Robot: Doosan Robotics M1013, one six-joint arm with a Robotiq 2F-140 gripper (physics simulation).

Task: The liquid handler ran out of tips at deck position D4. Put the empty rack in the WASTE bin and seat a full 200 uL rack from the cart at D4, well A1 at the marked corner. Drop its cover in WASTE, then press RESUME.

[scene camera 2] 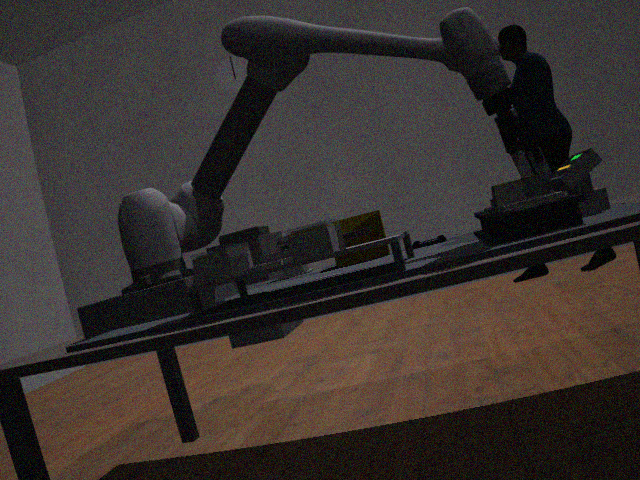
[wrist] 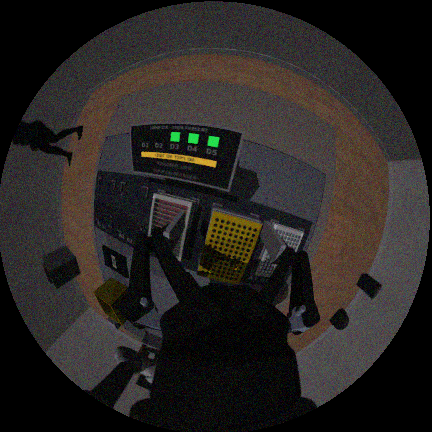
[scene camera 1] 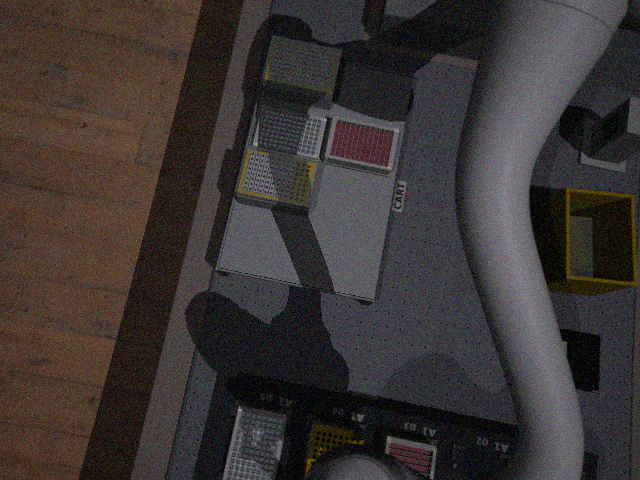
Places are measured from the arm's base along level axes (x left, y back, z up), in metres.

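Where they show: gripper, fingertip midpoint: (scene camera 2: 537, 177) (wrist: 224, 223); arm's base at its link origin: (scene camera 2: 162, 283).
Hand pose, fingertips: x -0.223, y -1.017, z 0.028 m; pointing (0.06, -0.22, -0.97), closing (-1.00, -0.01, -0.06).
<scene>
Each offset is from my fingertips to the top centre of the thing. "spot": to the spot under its first point.
The empty yellow rack {dz +0.006, dx -0.012, dy +0.047 m} (scene camera 1: 336, 436) (wrist: 234, 237) sits at D4, its holes dark. My gripper (scene camera 2: 532, 166) (wrist: 224, 223) is open, pointing down, with one finger on each side of this rack; fingertip contact cannot be made out. In scene camera 1 the arm hides the fingers. On the cart {dz -0.044, dx -0.065, dy +0.558 m} (scene camera 1: 356, 232), a yellow-rimmed rack {dz +0.020, dx -0.112, dy +0.727 m} (scene camera 1: 302, 64) with pale tips stands at the far end. Another yellow rack {dz +0.020, dx -0.139, dy +0.513 m} (scene camera 1: 276, 178) has pale tips and bare yellow holes on its right. The WASTE bin {dz +0.025, dx +0.419, dy +0.452 m} (scene camera 1: 567, 237) (scene camera 2: 361, 227) (wrist: 112, 297) is yellow and open-topped. RESUME cannot be made out.
A red rack {dz -0.023, dx +0.111, dy +0.032 m} (scene camera 1: 413, 457) (wrist: 162, 210) at D3 and a white rack {dz -0.040, dx -0.135, dy +0.062 m} (scene camera 1: 255, 444) (wrist: 291, 235) at D5 flank D4. The cart also holds red {dz -0.019, dx +0.009, dy +0.603 m} (scene camera 1: 363, 143) and white {dz -0.036, dx -0.125, dy +0.620 m} (scene camera 1: 312, 135) racks. The screen {spot: dz +0.007, dx +0.073, dy -0.094 m} (wrist: 185, 159) lights D3, D4, D5. A person (scene camera 2: 537, 98) stands behind.
</scene>
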